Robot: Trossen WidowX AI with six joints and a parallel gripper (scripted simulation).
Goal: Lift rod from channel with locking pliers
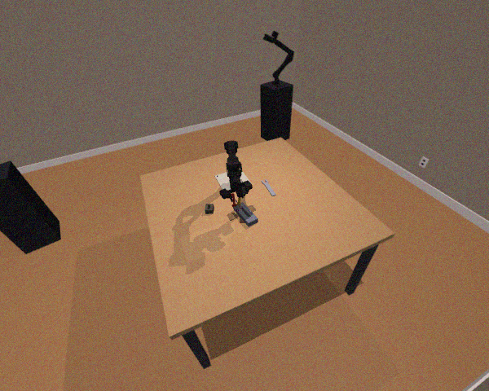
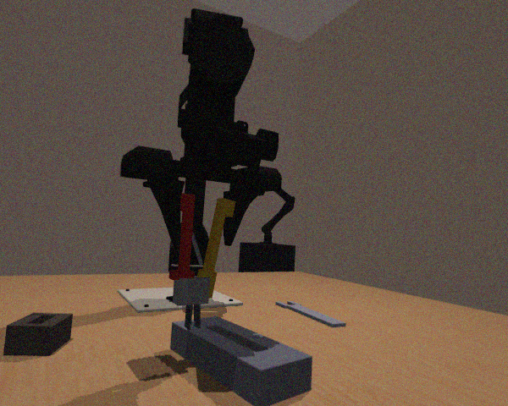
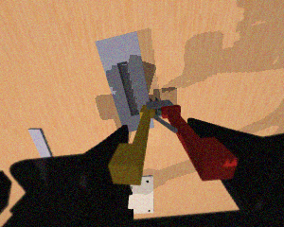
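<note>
My gripper tip is now 120 mm above the grey channel block, 40 mm to the right of it and 20 mm short of it. The rest, counted from my gripper tip: dark holster (160 mm behind, 130 mm to the right, 130 mm below); then yellow handle (20 mm to the left); then thin rod (130 mm below, 30 mm to the left, 20 mm ahead).
</note>
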